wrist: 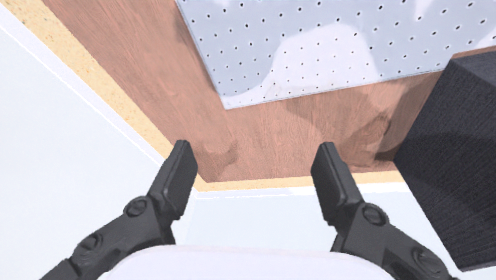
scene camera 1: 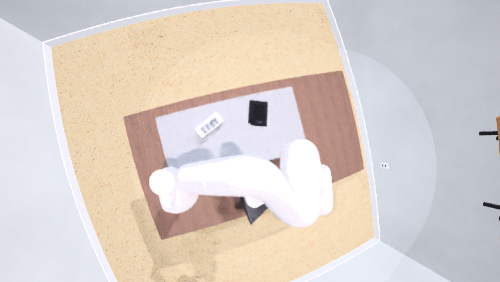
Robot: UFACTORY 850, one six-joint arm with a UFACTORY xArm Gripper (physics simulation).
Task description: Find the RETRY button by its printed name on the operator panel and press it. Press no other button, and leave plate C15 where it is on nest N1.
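My gripper (wrist: 253, 155) is open and empty in the wrist view, with its fingers wide apart above the brown wooden surface; in scene camera 1 its fingers are hidden by the white arm. In scene camera 1 a small white block (scene camera 1: 216, 121) with grey marks on top lies tilted on the left half of the grey board. A black rectangular object (scene camera 1: 258, 113) lies on the board's right half. Neither is labelled readably, so I cannot tell which is the operator panel and which is nest N1 with plate C15. The RETRY name cannot be read.
The grey perforated board (scene camera 1: 175, 130) (wrist: 320, 55) lies on the brown surface (scene camera 1: 330, 120) (wrist: 165, 85). A dark block (scene camera 1: 252, 214) (wrist: 455, 145) stands at the right in the wrist view. The white arm (scene camera 1: 235, 175) stretches across the board's near edge. A pale rim (scene camera 1: 60, 135) surrounds the speckled surface.
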